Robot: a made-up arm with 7 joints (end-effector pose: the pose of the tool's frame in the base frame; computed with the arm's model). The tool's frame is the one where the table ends.
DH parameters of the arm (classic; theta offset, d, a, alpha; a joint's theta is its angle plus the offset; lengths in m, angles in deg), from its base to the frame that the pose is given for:
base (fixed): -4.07 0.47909 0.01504 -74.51
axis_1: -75.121 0.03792 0.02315 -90
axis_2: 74 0.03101 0.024 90
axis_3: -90 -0.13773 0.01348 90
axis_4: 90 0.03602 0.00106 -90
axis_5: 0 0.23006 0.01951 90
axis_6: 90 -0.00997 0.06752 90
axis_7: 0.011 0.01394 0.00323 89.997
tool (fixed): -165.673 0.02 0 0
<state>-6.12 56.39 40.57 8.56 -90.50 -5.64 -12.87</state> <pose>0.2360 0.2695 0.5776 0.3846 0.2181 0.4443 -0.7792</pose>
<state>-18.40 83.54 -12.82 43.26 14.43 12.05 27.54</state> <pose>0.2968 0.3385 0.4188 0.0646 -0.2459 0.9434 0.2131</pose>
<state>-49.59 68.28 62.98 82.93 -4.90 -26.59 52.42</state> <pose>0.1936 0.4227 0.4771 0.7676 -0.4532 0.3362 -0.3040</pose>
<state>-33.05 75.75 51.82 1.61 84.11 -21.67 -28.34</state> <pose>0.2054 0.2061 0.6956 0.0803 -0.2227 0.8664 0.4397</pose>
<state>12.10 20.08 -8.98 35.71 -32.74 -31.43 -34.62</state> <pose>0.1765 0.1105 0.1773 0.1865 -0.0216 -0.5965 0.7804</pose>
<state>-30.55 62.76 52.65 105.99 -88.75 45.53 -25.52</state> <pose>0.1020 0.3644 0.2675 0.3641 -0.1533 -0.1427 -0.9075</pose>
